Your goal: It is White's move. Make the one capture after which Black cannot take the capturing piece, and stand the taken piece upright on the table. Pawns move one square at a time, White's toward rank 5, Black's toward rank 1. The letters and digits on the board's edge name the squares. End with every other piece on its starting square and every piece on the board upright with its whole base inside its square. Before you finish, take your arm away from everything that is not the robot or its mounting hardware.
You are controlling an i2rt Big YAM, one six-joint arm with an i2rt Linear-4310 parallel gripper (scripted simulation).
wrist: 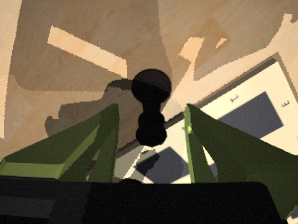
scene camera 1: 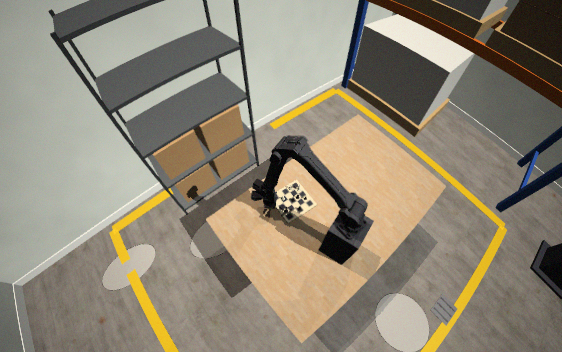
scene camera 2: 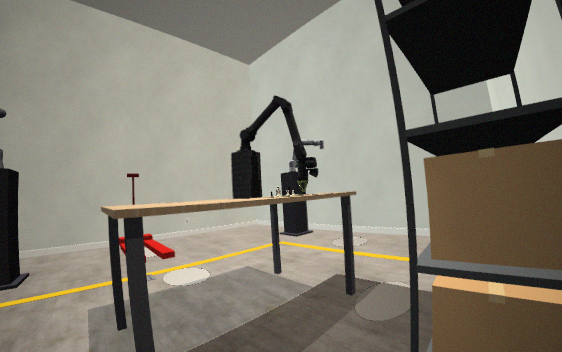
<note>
The pictures show: the gripper and a chessboard.
</note>
